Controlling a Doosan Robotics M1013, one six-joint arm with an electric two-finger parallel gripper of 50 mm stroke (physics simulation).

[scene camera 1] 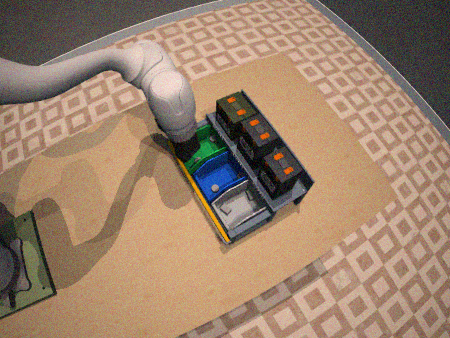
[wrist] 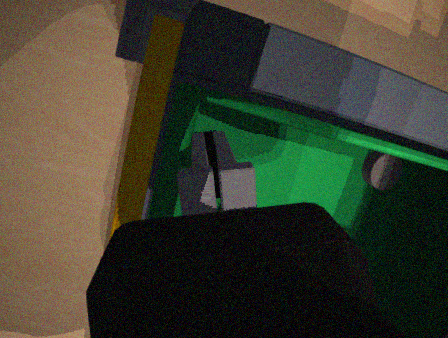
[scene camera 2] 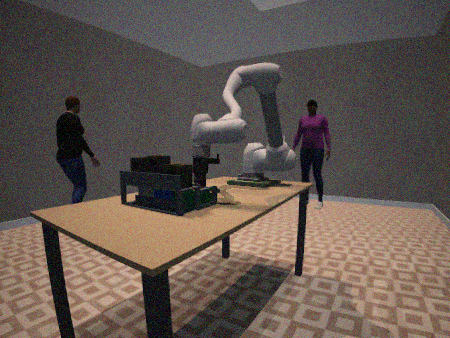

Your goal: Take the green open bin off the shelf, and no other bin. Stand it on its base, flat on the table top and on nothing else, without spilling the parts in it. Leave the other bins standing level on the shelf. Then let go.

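Seen in the pictures: gripper, fingertip midpoint: [scene camera 1: 185, 155] [wrist: 209, 152] [scene camera 2: 204, 200]; arm's base, link origin: [scene camera 1: 6, 270] [scene camera 2: 253, 179].
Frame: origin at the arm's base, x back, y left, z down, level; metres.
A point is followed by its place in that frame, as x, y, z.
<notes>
The green open bin [scene camera 1: 212, 144] {-0.841, 0.149, 0.016} [wrist: 320, 175] {-0.813, 0.150, 0.016} stands in the shelf's lower front row, at the end nearest the arm. A round grey part [wrist: 384, 172] {-0.849, 0.165, 0.006} lies in it. My gripper [scene camera 1: 188, 152] {-0.742, 0.144, 0.008} [scene camera 2: 200, 185] [wrist: 209, 152] {-0.742, 0.144, 0.008} points down over the bin's front part, just inside the yellow front strip [scene camera 1: 202, 200] {-0.721, -0.041, -0.040} [wrist: 145, 120] {-0.705, 0.158, -0.040}. In the wrist view its fingers are together, with no bin wall between them. The fingertips are hidden in scene camera 1 and too dark to tell in scene camera 2, so their exact height is unclear. The grey shelf [scene camera 1: 292, 200] {-0.947, -0.164, -0.077} [scene camera 2: 155, 179] {-0.989, 0.085, -0.112} [wrist: 310, 57] {-0.744, 0.193, -0.060} stands on the table [scene camera 1: 150, 280] {-0.479, -0.190, 0.025} [scene camera 2: 115, 232] {-1.255, 0.195, 0.025}.
A blue bin [scene camera 1: 220, 172] {-0.820, 0.043, 0.016} stands beside the green one, then a light grey bin [scene camera 1: 242, 205] {-0.833, -0.087, 0.016}. Three dark boxes [scene camera 1: 235, 107] {-0.904, 0.132, -0.174} [scene camera 1: 257, 134] {-0.902, 0.006, -0.207} [scene camera 1: 280, 170] {-0.908, -0.107, -0.197} with orange marks stand on the raised rear level. A person in black [scene camera 2: 70, 135] and one in purple [scene camera 2: 313, 130] stand beyond the table.
</notes>
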